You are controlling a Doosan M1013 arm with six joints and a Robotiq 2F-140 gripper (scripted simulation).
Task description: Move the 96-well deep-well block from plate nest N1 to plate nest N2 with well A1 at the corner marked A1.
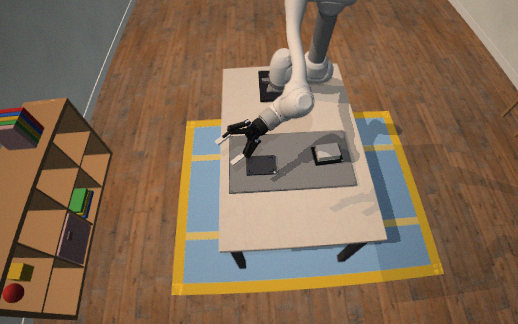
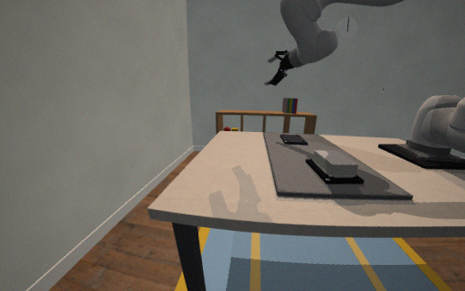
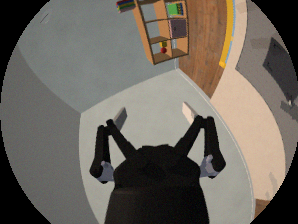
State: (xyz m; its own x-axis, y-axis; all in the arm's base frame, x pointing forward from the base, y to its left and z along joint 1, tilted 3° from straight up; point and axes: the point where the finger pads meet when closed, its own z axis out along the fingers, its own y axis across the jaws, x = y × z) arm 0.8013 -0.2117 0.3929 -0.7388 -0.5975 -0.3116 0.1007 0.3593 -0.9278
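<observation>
Now: hand 500 mm to the right of the 96-well deep-well block, 350 mm above it and 270 mm past it.
</observation>
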